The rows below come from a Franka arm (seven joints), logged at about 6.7 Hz.
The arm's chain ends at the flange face. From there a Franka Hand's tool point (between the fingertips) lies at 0.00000 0.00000 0.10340 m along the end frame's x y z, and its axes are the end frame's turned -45 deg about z.
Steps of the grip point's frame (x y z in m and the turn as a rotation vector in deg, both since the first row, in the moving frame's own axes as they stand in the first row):
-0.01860, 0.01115, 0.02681, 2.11, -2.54, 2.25
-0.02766, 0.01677, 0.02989, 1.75, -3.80, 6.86
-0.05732, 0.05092, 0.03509, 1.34, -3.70, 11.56
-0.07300, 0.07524, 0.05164, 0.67, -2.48, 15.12
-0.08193, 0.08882, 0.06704, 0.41, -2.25, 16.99
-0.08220, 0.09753, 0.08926, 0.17, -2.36, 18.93
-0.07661, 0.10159, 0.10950, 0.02, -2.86, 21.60
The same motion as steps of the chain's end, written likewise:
0.00067, 0.02060, 0.02698, -0.30, -3.29, 2.25
-0.00048, 0.02923, 0.03017, -1.45, -3.92, 6.86
0.00216, 0.07419, 0.03533, -1.67, -3.56, 11.56
0.00586, 0.10307, 0.05174, -1.28, -2.23, 15.12
0.00856, 0.11892, 0.06712, -1.30, -1.88, 16.99
0.01447, 0.12487, 0.08935, -1.55, -1.79, 18.93
0.02193, 0.12315, 0.10963, -2.01, -2.04, 21.60

